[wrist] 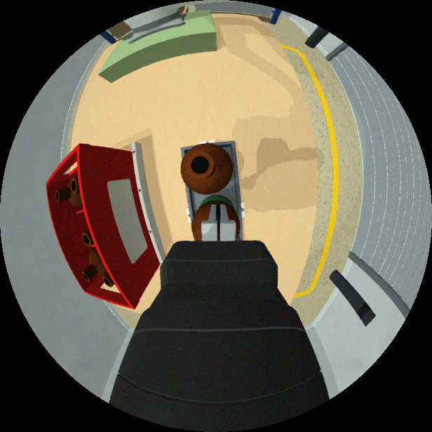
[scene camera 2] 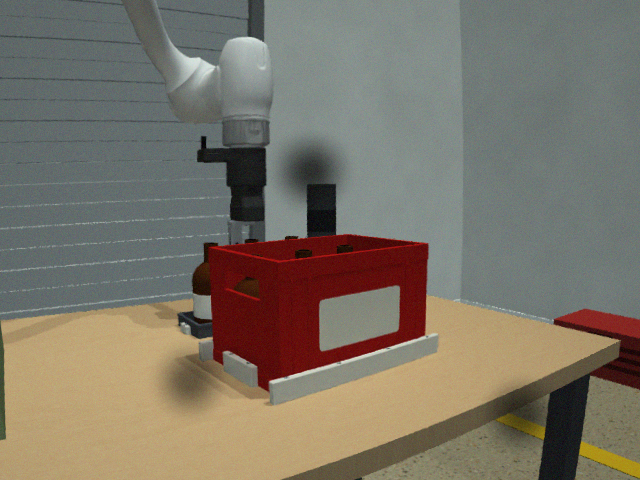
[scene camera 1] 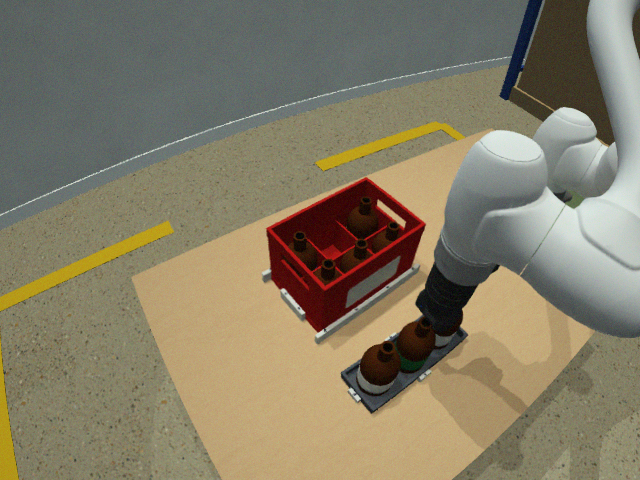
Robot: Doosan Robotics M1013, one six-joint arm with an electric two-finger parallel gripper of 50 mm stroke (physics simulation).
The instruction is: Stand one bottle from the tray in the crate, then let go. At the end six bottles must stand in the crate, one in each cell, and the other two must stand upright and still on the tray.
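Frame: origin at the arm's base, x right, y ahead, z up, level; millimetres.
Seen in the pictures: gripper, between the fingertips: [scene camera 1: 436, 324].
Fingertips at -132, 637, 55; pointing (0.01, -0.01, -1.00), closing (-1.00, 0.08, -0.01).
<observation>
Pixels of each thing's middle, then the offset from my fingertips to it, as dx, dy, dz. Level surfaces: height alone.
- red crate, middle of its body: [scene camera 2: 320, 303] [scene camera 1: 345, 253] +258, +16, -44
- dark tray, middle of its body: [scene camera 2: 253, 315] [scene camera 1: 407, 356] +9, +30, -119
- wooden table, height of its surface: dz -131
The red crate [scene camera 1: 299, 294] [scene camera 2: 248, 330] [wrist: 100, 160] holds several upright bottles; its far middle cell [scene camera 1: 330, 252] shows its floor and no bottle. The dark tray [scene camera 1: 379, 400] [scene camera 2: 199, 329] [wrist: 199, 199] carries three upright brown bottles in a row: a white-label one [scene camera 1: 379, 366] at the front end, a green-label one [scene camera 1: 415, 347] [wrist: 200, 227] in the middle, and another white-label one [scene camera 1: 445, 335] [scene camera 2: 202, 294] [wrist: 220, 172] at the other end. My gripper [scene camera 2: 246, 238] [wrist: 217, 213] is shut, its fingers together with no bottle between them, over the middle bottle. In scene camera 1 its fingers are hidden.
White rails [scene camera 1: 361, 310] [scene camera 2: 356, 369] [wrist: 144, 195] run along the crate's base. Small white clips [scene camera 1: 354, 395] sit at the tray's edges. The green block [wrist: 170, 45] under the arm's base stands on the wooden table [scene camera 1: 289, 403] [scene camera 2: 103, 403] [wrist: 150, 95]. The crate wall stands beside the tray.
</observation>
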